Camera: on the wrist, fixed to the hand. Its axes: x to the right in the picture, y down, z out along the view.
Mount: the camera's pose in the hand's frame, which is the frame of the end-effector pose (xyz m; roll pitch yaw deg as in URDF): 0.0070 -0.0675 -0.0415 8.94 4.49 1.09
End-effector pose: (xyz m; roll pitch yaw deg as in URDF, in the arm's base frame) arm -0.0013 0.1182 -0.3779 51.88 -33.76 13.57
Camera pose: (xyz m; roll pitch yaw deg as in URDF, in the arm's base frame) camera 0.0490 0.1211 -0.4395 58.10 -31.74 18.51
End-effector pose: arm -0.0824 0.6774 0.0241 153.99 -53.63 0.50
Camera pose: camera -0.0851 0.7562 0.0343 161.33 -58.13 2.38
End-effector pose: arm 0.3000 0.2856 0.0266 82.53 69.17 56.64
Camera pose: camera 0.2372 0.2490 -0.0057 103.04 68.21 69.10
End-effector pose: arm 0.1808 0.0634 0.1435 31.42 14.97 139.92
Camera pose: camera 0.2127 0.0835 0.0735 41.30 18.21 143.36
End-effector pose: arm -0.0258 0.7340 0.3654 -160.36 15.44 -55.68
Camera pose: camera 0.0283 0.7428 0.4231 -152.07 11.56 -58.26
